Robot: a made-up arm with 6 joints.
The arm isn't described. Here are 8 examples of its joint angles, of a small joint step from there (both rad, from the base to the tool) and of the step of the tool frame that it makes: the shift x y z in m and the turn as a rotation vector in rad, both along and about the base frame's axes.
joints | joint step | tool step
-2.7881 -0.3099 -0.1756 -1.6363 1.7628 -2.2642 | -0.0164 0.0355 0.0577 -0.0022 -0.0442 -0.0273 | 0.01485 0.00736 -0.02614 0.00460 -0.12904 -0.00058
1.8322 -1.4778 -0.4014 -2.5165 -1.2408 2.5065 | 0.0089 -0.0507 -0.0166 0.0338 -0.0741 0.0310 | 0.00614 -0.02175 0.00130 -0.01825 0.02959 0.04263
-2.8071 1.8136 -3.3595 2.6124 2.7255 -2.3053 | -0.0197 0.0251 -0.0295 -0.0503 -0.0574 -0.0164 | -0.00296 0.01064 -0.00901 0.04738 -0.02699 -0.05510
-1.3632 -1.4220 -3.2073 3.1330 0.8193 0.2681 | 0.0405 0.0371 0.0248 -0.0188 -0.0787 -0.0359 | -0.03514 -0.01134 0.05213 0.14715 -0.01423 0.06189
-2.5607 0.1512 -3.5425 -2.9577 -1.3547 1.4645 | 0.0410 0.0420 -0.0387 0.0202 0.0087 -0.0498 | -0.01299 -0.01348 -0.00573 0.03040 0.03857 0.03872
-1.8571 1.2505 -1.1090 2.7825 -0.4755 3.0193 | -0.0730 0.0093 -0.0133 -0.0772 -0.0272 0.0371 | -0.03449 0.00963 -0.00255 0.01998 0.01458 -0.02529
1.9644 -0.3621 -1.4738 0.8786 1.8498 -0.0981 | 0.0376 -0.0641 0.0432 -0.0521 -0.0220 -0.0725 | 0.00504 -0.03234 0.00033 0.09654 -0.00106 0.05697
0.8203 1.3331 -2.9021 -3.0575 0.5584 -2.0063 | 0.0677 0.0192 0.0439 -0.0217 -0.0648 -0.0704 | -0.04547 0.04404 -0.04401 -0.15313 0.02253 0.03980
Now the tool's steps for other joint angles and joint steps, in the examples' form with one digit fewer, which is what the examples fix.
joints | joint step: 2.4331 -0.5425 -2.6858 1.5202 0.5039 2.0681 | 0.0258 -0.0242 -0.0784 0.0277 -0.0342 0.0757
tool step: 0.0503 -0.0278 -0.0202 0.0268 0.0667 0.1244
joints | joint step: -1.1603 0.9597 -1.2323 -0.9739 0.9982 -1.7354 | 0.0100 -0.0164 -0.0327 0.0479 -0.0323 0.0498
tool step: 0.0158 -0.0136 0.0164 -0.0831 -0.0631 -0.0616
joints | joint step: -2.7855 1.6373 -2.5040 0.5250 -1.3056 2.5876 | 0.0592 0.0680 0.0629 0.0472 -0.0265 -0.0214
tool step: 0.0430 -0.0310 -0.0780 0.0372 -0.1134 0.0073
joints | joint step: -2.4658 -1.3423 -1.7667 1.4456 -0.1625 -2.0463 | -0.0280 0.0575 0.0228 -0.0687 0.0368 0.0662
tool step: -0.0239 -0.0389 0.0313 0.0771 -0.0372 -0.0284
